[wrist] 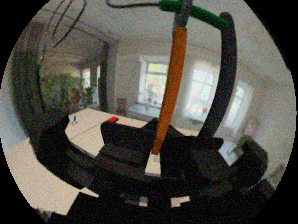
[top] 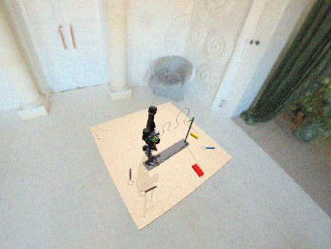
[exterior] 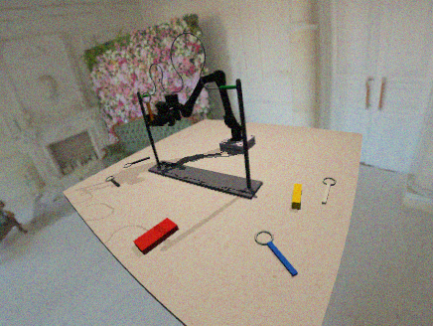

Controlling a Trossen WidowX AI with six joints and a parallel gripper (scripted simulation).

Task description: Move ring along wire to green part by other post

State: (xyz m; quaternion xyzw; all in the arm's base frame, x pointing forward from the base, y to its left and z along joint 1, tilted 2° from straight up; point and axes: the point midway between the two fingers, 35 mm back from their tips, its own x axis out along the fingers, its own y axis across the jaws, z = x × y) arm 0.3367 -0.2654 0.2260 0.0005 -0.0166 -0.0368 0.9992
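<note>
My gripper tip is 4 cm past the orange-handled ring and 8 cm below it. Also, from my gripper tip: red block: 35 cm ahead, 30 cm to the left, 25 cm below; then yellow block: 1 cm ahead, 68 cm to the left, 25 cm below; then blue-handled ring: 25 cm ahead, 65 cm to the left, 26 cm below.
</note>
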